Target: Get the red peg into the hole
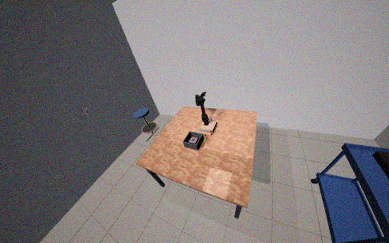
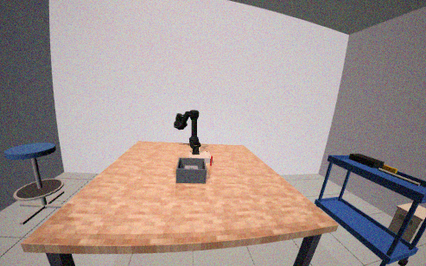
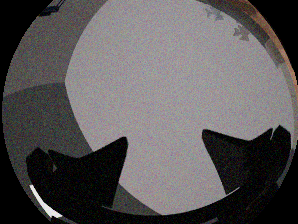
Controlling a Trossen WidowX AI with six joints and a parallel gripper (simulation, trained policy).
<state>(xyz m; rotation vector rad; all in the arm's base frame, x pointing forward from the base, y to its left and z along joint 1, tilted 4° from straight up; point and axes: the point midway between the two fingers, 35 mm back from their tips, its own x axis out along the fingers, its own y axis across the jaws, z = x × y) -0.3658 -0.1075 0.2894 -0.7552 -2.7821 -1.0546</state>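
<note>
Now: the red peg 57 cm ahead of my gripper tip, 27 cm below it and 22 cm to the left of it. From my gripper tip the other things lie so: dark box 75 cm ahead, 29 cm below, 5 cm to the left; grey plate 75 cm ahead, 27 cm below, 5 cm to the left.
</note>
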